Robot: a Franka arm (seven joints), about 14 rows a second.
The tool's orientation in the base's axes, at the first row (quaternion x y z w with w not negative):
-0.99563 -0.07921 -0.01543 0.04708
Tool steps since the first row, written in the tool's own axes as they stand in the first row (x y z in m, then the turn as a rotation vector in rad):
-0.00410 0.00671 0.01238 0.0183 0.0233 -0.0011
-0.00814 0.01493 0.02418 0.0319 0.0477 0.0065
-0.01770 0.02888 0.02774 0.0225 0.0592 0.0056
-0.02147 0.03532 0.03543 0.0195 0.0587 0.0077
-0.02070 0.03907 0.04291 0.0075 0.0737 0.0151
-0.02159 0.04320 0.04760 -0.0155 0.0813 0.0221
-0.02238 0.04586 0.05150 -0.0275 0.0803 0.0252
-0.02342 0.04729 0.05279 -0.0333 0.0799 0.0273
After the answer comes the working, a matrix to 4 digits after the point.
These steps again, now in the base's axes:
-0.00269 -0.00605 -0.01309 0.0217 -0.0202 -0.0003
-0.00509 -0.01362 -0.02574 0.0392 -0.0413 -0.0096
-0.01223 -0.02849 -0.03092 0.0318 -0.0541 -0.0101
-0.01474 -0.03467 -0.03930 0.0288 -0.0539 -0.0123
-0.01321 -0.03751 -0.04706 0.0195 -0.0698 -0.0215
-0.01332 -0.04126 -0.05214 -0.0018 -0.0802 -0.0300
-0.01359 -0.04362 -0.05629 -0.0138 -0.0808 -0.0335
-0.01436 -0.04507 -0.05774 -0.0195 -0.0811 -0.0357

The tool's axes in the first row as the columns of a matrix, in the base's axes (rounded; the answer above uses it unrounded):
0.9870 0.1592 0.0233
0.1563 -0.9830 0.0962
0.0382 -0.0913 -0.9951

